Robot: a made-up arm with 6 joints.
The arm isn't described. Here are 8 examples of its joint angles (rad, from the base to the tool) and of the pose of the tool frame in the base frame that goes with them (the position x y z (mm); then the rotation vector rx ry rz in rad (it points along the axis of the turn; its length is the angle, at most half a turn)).
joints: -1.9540 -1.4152 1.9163 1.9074 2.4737 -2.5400
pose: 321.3 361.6 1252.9 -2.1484 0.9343 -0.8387
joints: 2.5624 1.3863 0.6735 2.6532 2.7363 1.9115
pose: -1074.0 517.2 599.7 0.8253 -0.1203 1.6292
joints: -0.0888 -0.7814 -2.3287 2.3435 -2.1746 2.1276
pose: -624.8 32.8 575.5 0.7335 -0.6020 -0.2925
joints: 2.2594 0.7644 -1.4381 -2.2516 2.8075 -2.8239
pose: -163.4 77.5 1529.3 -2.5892 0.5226 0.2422
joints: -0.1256 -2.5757 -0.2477 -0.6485 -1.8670 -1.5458
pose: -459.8 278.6 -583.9 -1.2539 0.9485 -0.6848
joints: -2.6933 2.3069 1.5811 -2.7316 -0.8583 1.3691
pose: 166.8 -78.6 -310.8 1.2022 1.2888 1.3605
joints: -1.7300 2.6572 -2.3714 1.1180 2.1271 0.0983
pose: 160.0 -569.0 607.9 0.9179 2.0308 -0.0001
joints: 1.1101 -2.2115 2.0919 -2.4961 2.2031 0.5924
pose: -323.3 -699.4 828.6 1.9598 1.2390 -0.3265
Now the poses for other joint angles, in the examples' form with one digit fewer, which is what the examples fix.
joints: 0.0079 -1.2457 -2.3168 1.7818 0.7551 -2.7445
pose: -304 239 174 -1.221 1.908 0.478
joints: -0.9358 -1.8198 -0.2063 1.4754 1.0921 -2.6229
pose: -586 1241 178 0.576 2.104 1.884
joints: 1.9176 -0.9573 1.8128 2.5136 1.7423 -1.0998
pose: -109 -252 1624 0.870 1.050 -2.218
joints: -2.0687 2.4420 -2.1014 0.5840 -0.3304 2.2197
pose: -301 -649 959 -0.097 -0.168 0.702
